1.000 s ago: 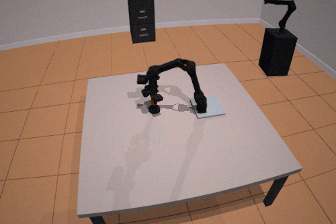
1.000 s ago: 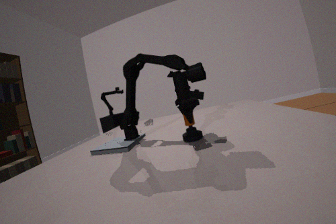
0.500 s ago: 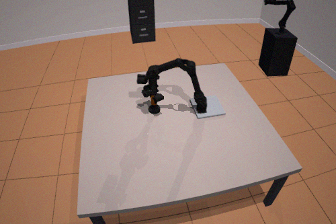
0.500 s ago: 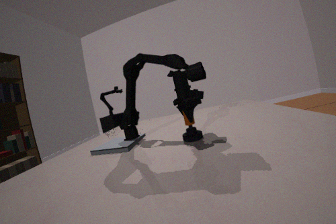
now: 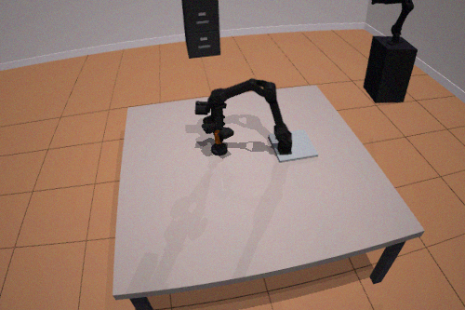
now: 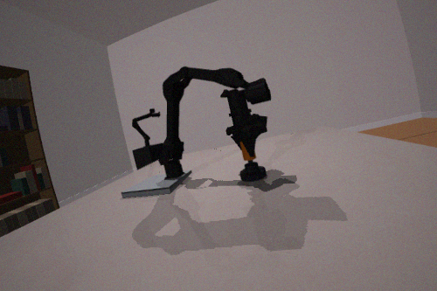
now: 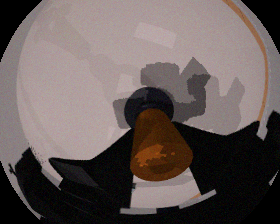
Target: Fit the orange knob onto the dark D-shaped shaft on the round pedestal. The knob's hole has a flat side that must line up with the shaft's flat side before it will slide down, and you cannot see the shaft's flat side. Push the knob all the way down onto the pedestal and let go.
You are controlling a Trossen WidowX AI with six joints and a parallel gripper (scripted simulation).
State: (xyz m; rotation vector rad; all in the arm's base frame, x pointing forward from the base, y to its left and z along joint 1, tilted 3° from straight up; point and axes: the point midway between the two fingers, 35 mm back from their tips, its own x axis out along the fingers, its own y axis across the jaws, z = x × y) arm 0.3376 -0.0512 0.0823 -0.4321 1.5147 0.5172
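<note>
My gripper tip is now 2 cm below the orange knob. From my gripper tip the other things lie so: round pedestal: 4 cm below.
</note>
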